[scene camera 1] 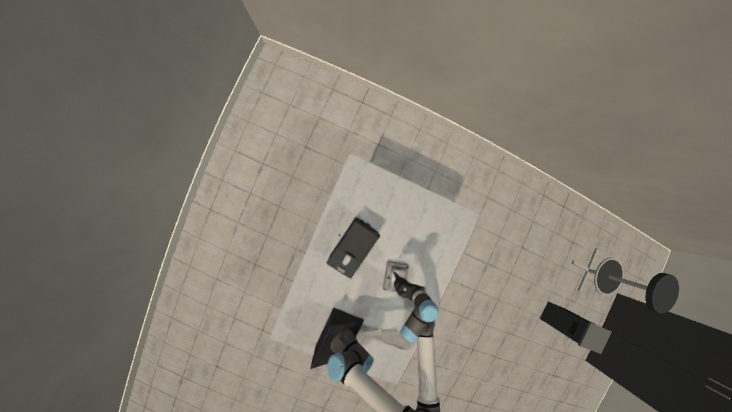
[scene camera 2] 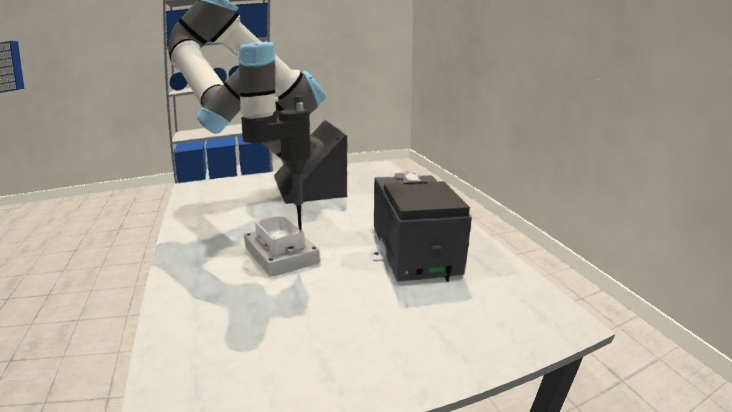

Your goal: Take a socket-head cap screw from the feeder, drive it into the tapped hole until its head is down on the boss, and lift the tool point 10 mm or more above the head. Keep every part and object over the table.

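Observation:
My screwdriver (scene camera 1: pixel 394 275) (scene camera 2: pixel 300 228) stands upright over the work, its thin bit pointing down. In scene camera 2 its low end meets the view of the back right rim of the light grey open box (scene camera 2: pixel 280 244), and whether it touches cannot be told. The box sits on a grey base block (scene camera 2: pixel 293 264), which also shows in scene camera 1 (scene camera 1: pixel 387 276). The feeder (scene camera 1: pixel 360 237) (scene camera 2: pixel 430 248) is a black box standing apart from the base. No screw can be made out at the bit; the bit's very end, the boss and the tapped hole are hidden or too small to tell.
A black wedge-shaped arm mount (scene camera 1: pixel 323 335) (scene camera 2: pixel 330 176) stands at the table's far end in scene camera 2. The arm reaches from it above the pale table (scene camera 1: pixel 425 204) (scene camera 2: pixel 358 348). A shelf rack (scene camera 2: pixel 170 117) with blue bins stands behind. A round stool (scene camera 1: pixel 662 292) is on the floor.

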